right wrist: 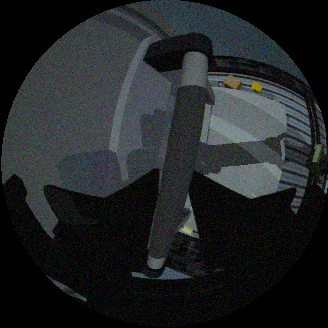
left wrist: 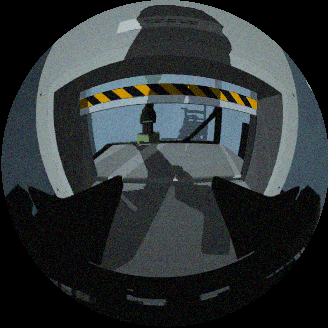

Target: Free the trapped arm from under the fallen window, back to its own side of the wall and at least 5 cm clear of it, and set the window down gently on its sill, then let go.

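Frame: origin at the left arm's base, x back, y right, z up, level; millimetres.
Where they show: left gripper, fingertip midpoint: (left wrist: 168, 181); right gripper, fingertip midpoint: (right wrist: 173, 174); right arm's base, link origin: (left wrist: 147, 132).
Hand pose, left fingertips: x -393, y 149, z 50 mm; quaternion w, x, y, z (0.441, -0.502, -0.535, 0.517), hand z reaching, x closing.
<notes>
After its pixels a point has its place.
The window's black-and-yellow striped rail (left wrist: 170, 90) @[x -481, y 148, z 137 mm] is raised across the upper part of the wall opening in the left wrist view, with a gap under it. The light grey wall frame (left wrist: 45, 125) surrounds the opening. My left gripper (left wrist: 168, 181) @[x -393, y 149, z 50 mm] is open and empty, low in front of the opening on the near side, with the striped rail ahead of and above it. Its exact distance from the wall cannot be judged. My right gripper (right wrist: 173, 174) @[x -536, y 138, z 225 mm] is shut on the window's thick grey handle bar (right wrist: 185, 130) @[x -547, y 104, z 246 mm], which ends in a black mount (right wrist: 177, 49) @[x -529, y 38, z 251 mm]. The handle hides part of the wall behind it.
Beyond the opening, a dark arm (left wrist: 148, 119) @[x -964, y 14, z 60 mm] stands on a green base (left wrist: 145, 138) @[x -946, y -4, z -47 mm], near a dark diagonal brace (left wrist: 202, 125) @[x -1015, y 326, z 25 mm]. A pale table (right wrist: 250, 110) @[x -610, y -28, z -17 mm] shows right of the handle, with a brown block (right wrist: 232, 82) @[x -546, y -139, z -58 mm] and a yellow piece (right wrist: 256, 87) @[x -642, y -170, z -91 mm] near its far edge.
</notes>
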